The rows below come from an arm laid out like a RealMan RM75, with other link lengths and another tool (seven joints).
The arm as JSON. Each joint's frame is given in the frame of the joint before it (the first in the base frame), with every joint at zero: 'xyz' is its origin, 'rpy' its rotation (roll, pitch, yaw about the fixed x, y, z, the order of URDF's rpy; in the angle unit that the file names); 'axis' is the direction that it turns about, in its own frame. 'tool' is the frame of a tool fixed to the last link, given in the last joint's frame.
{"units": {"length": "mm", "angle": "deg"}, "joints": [
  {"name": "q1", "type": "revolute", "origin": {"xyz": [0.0, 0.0, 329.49], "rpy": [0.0, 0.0, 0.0]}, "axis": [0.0, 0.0, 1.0]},
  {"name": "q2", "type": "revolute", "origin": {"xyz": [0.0, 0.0, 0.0], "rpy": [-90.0, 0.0, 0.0]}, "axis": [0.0, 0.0, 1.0]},
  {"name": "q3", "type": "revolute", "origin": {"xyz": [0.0, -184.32, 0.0], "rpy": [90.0, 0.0, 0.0]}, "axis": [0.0, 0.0, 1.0]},
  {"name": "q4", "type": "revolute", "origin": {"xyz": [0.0, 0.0, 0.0], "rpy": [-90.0, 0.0, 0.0]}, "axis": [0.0, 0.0, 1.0]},
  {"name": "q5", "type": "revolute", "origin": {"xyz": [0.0, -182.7, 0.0], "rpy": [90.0, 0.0, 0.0]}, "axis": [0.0, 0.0, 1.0]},
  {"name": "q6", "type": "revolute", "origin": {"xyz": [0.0, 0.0, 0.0], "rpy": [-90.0, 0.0, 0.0]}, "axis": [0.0, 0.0, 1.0]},
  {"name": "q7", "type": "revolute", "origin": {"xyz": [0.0, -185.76, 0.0], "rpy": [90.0, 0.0, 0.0]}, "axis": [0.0, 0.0, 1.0]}
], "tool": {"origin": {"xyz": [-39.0, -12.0, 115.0], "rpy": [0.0, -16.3, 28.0]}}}
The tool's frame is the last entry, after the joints.
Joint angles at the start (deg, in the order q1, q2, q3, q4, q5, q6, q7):
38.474 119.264 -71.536 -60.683 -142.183 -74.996 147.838
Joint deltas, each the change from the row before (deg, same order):
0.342 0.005 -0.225 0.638 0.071 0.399 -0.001
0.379 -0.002 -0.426 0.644 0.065 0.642 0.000
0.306 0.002 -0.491 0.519 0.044 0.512 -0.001
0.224 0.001 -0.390 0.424 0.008 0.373 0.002
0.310 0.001 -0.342 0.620 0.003 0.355 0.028
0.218 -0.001 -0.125 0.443 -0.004 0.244 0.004
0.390 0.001 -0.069 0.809 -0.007 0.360 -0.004
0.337 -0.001 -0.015 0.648 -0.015 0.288 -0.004
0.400 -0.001 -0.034 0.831 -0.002 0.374 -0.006
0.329 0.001 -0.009 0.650 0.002 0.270 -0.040
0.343 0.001 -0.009 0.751 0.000 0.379 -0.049
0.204 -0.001 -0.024 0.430 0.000 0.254 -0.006
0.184 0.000 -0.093 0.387 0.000 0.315 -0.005
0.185 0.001 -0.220 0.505 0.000 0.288 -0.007
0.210 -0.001 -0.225 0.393 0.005 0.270 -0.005
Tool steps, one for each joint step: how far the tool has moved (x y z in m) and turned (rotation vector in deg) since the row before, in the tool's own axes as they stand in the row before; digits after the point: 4 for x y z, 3 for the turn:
0.0007 0.0008 0.0016 -0.024 0.122 -0.094
0.0000 0.0011 0.0020 0.000 -0.021 -0.299
0.0006 0.0011 0.0018 0.012 0.070 -0.371
0.0008 0.0005 0.0014 0.046 0.105 -0.285
0.0014 0.0004 0.0016 0.074 0.223 -0.191
0.0006 0.0000 0.0010 0.054 0.104 -0.054
0.0011 -0.0001 0.0016 0.088 0.193 0.032
0.0006 -0.0001 0.0012 0.069 0.125 0.031
0.0010 -0.0002 0.0016 0.093 0.173 0.061
0.0008 0.0000 0.0012 0.051 0.143 0.017
0.0007 -0.0003 0.0014 0.084 0.111 0.044
0.0002 -0.0002 0.0008 0.058 0.033 0.022
0.0000 -0.0001 0.0009 0.064 -0.019 -0.043
0.0013 -0.0003 0.0011 0.109 0.167 -0.094
0.0006 0.0002 0.0010 0.063 0.087 -0.172

